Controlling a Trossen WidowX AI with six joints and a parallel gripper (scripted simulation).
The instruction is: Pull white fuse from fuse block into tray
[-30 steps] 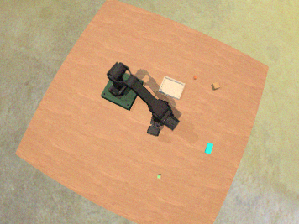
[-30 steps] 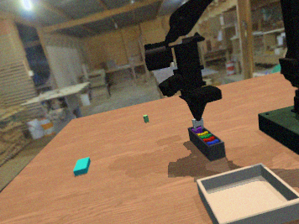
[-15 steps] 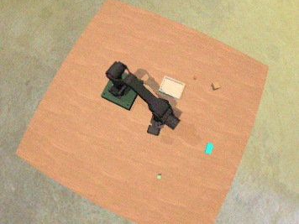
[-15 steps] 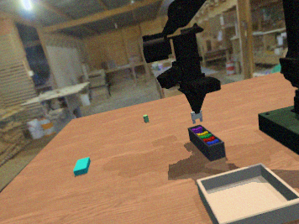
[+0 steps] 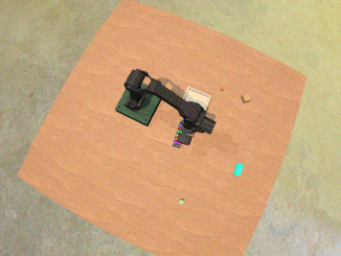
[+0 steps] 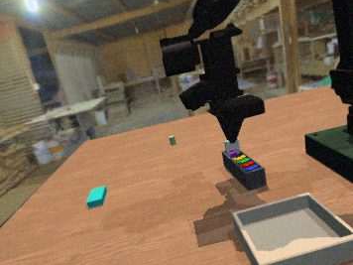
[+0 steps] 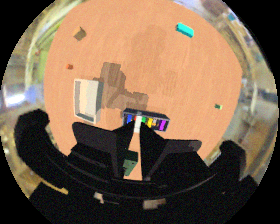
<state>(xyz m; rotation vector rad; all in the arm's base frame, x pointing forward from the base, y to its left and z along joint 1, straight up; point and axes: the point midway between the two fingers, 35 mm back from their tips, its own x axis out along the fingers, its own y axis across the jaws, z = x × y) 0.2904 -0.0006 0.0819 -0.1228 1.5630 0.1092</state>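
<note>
My gripper tip is now 17 cm to the right of the grey tray, 9 cm above it and 2 cm past it. Round my gripper tip: white fuse (1 cm below); teal block (33 cm ahead, 9 cm below, 6 cm to the right); small green block (33 cm to the right, 13 cm ahead, 8 cm below).
</note>
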